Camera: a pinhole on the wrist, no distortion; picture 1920 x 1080 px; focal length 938.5 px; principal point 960.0 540.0 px. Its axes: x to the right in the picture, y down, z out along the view. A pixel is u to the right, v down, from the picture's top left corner.
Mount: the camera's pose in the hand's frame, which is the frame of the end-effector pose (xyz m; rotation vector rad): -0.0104 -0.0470 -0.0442 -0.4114 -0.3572 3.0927
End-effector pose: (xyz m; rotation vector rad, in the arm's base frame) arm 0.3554 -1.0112 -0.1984 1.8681 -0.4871 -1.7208
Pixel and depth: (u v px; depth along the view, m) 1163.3 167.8 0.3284
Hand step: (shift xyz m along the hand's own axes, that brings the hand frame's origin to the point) -0.1676 0.0086 0.2753
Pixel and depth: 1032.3 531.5 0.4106
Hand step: -0.1471 -0.1343 0.3344
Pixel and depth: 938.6 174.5 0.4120
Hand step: -0.1123 0.0168 0.3814
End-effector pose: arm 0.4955 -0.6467 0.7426 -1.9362 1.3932 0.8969
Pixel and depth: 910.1 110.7 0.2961
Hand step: -0.0755 0.0182 0.2685
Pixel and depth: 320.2 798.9 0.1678
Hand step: 0.0581 -0.1332 0.1326
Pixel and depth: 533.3 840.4 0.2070
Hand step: 0.0289 -0.1608 0.1598
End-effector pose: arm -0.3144 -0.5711 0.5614 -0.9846 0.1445 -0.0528
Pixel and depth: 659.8 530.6 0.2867
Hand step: 0.0041 -0.1112 0.2495
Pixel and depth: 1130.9 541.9 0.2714
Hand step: -0.1282 -0.1068 0.1980
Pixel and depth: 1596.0 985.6 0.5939
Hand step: -0.5443 -0.4421 0.3469
